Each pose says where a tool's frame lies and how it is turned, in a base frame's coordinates. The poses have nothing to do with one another.
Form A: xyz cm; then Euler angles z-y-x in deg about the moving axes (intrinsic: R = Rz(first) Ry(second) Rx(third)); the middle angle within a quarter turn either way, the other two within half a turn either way.
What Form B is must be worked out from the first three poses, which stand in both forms.
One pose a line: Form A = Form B
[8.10, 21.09, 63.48, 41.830, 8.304, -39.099] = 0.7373, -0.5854, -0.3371; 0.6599, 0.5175, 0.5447; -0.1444, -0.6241, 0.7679; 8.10, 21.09, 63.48
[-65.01, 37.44, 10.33, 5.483, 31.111, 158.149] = 0.8523, 0.2801, -0.4418; 0.0818, -0.9055, -0.4163; -0.5167, 0.3187, -0.7947; -65.01, 37.44, 10.33
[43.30, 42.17, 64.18, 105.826, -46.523, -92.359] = -0.1876, -0.1581, -0.9694; 0.6620, 0.7088, -0.2437; 0.7257, -0.6875, -0.0283; 43.30, 42.17, 64.18
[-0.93, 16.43, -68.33, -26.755, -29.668, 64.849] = 0.7759, -0.2088, -0.5953; -0.3912, 0.5812, -0.7136; 0.4950, 0.7865, 0.3693; -0.93, 16.43, -68.33
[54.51, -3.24, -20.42, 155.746, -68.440, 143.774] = -0.3350, 0.8325, -0.4413; 0.1510, 0.5097, 0.8470; 0.9300, 0.2172, -0.2964; 54.51, -3.24, -20.42
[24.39, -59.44, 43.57, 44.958, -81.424, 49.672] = 0.1055, -0.9907, 0.0858; 0.1054, -0.0747, -0.9916; 0.9888, 0.1137, 0.0965; 24.39, -59.44, 43.57
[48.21, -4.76, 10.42, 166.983, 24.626, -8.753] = -0.8857, -0.1608, -0.4355; 0.2048, -0.9772, -0.0555; -0.4167, -0.1383, 0.8985; 48.21, -4.76, 10.42
